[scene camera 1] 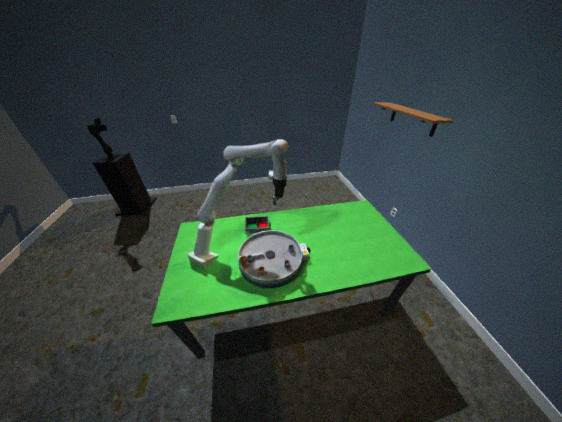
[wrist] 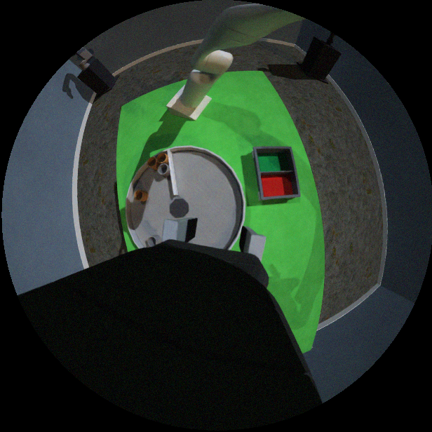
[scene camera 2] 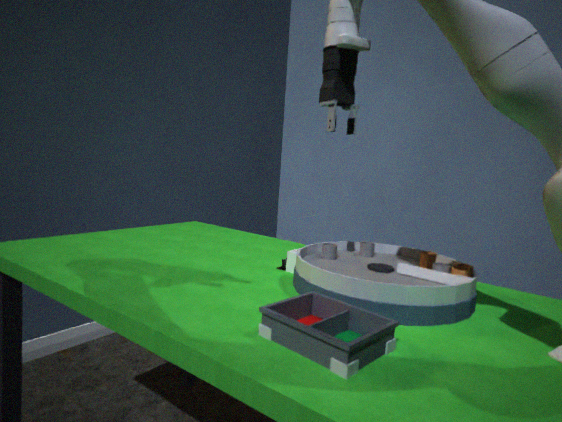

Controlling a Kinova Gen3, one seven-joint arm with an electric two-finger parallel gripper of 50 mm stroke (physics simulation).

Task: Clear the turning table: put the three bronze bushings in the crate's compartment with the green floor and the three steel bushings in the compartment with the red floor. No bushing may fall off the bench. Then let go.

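Places are measured from the arm's base along level axes (x left, y back, z up), in centimetres.
Pixels of known places: gripper, fingertip midpoint: (scene camera 1: 275,202) (scene camera 2: 341,133); arm's base at its link origin: (scene camera 1: 201,254).
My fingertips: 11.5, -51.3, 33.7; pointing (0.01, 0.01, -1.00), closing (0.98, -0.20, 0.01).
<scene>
Ahead of a thing's pixels: the offset from my fingertips to its top centre, as dx, dy, dz. "spot": to the spot under its first point. Level surfaces: height alone.
My gripper (scene camera 1: 275,201) (scene camera 2: 341,132) (wrist: 217,231) is open and empty, pointing down high above the bench. The grey turning table {-14.4, +4.4, -31.4} (scene camera 1: 275,243) (scene camera 2: 350,268) (wrist: 210,185) has a raised rim. In the wrist view, two bronze bushings (wrist: 162,158) (wrist: 153,162) and a steel bushing (wrist: 163,169) cluster beside its white bar; a third bronze bushing (wrist: 140,195) stands apart near the rim. Two more steel bushings {-11.2, -9.6, -28.5} (scene camera 1: 292,249) {-23.7, -6.3, -28.5} (scene camera 1: 287,264) (scene camera 2: 329,251) (scene camera 2: 367,249) stand across the table; my finger hides part of that area in the wrist view. The crate {+19.1, +15.6, -32.6} (scene camera 1: 257,231) (scene camera 2: 300,344) (wrist: 295,172) shows bare green (wrist: 272,162) and red (wrist: 277,185) floors.
The white bar {spot: -16.7, +12.2, -32.0} (scene camera 1: 258,257) (scene camera 2: 430,274) (wrist: 173,172) reaches from the rim towards the dark hub {-14.4, +4.4, -31.4} (scene camera 1: 270,255) (scene camera 2: 381,268) (wrist: 179,207). A small white box {spot: -13.0, -18.5, -31.6} (scene camera 1: 304,251) (scene camera 2: 292,260) adjoins the turning table. The arm's base (scene camera 1: 203,258) (wrist: 189,106) stands on the green bench {dz -37.5} (scene camera 1: 350,250) (scene camera 2: 150,260) (wrist: 225,130).
</scene>
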